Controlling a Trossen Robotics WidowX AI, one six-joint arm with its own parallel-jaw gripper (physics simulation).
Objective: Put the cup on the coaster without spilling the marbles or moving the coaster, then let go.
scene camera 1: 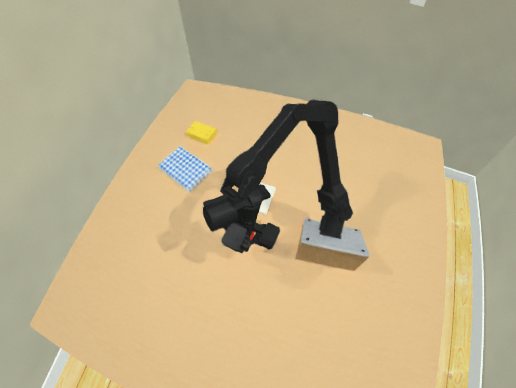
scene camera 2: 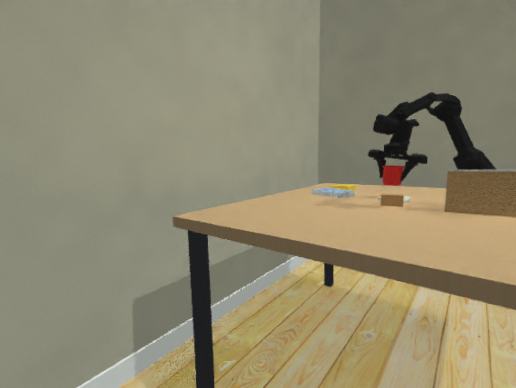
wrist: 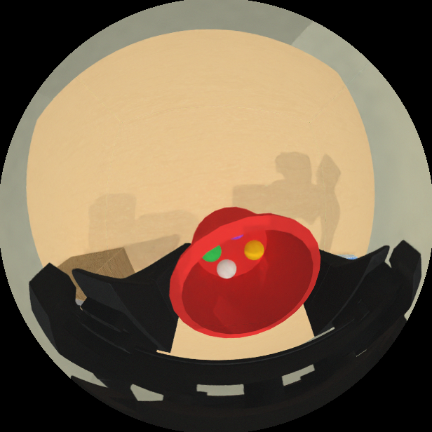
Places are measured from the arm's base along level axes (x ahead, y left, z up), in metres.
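Pixels of known places: gripper, fingertip midpoint: [scene camera 2: 390, 179]; arm's base at its link origin: [scene camera 1: 330, 232] [scene camera 2: 477, 189].
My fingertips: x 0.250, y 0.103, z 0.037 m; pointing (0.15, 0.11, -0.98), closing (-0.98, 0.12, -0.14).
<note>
Ahead of a thing's pixels: the offset from my fingertips to its top centre.
The red cup @(dz +0.051, dx -0.004, dy -0.003 m) [scene camera 1: 252, 235] [scene camera 2: 392, 175] [wrist: 245, 310] is upright in the scene camera 2 view, raised above the table. My gripper [scene camera 1: 253, 237] [scene camera 2: 392, 178] [wrist: 238, 246] is shut on it, one finger on each side. Inside the cup are a green marble [wrist: 211, 252], a white marble [wrist: 226, 269], an orange marble [wrist: 254, 250] and part of a purple marble [wrist: 237, 237]. A flat white piece @(dz -0.097, dx +0.017, dy -0.198 m) [scene camera 1: 268, 199] [scene camera 2: 407, 199], which looks like the coaster, lies on the table, partly hidden by the arm in the scene camera 1 view.
A small brown block @(dz -0.066, dx +0.005, dy -0.069 m) [scene camera 2: 392, 200] stands below the cup in the scene camera 2 view, in front of the white piece. A blue checked cloth @(dz -0.084, dx +0.313, dy -0.238 m) [scene camera 1: 185, 168] [scene camera 2: 333, 192] and a yellow sponge-like block @(dz -0.079, dx +0.322, dy -0.424 m) [scene camera 1: 201, 132] [scene camera 2: 344, 187] lie farther off. The arm's base block [scene camera 1: 327, 254] [scene camera 2: 480, 192] [wrist: 107, 265] stands nearby.
</note>
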